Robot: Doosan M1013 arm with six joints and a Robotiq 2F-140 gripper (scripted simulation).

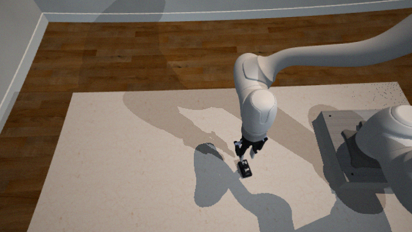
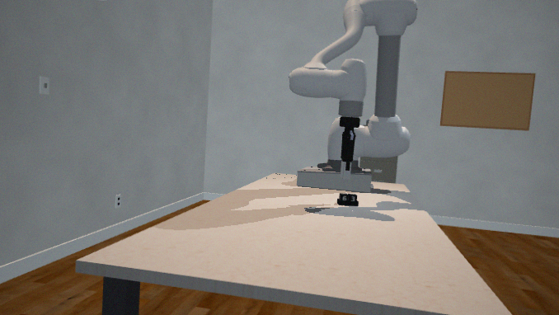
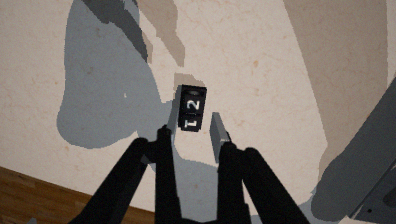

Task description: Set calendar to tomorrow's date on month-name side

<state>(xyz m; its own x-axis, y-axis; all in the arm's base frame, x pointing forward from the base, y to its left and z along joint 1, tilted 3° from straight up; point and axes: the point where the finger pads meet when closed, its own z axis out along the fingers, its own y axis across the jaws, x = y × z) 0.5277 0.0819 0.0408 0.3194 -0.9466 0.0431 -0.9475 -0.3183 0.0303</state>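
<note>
The black cube is 11 cm below my hand. From my hand the other things lie so: black tray 1 cm behind, 2 cm to the left, 12 cm below.
</note>
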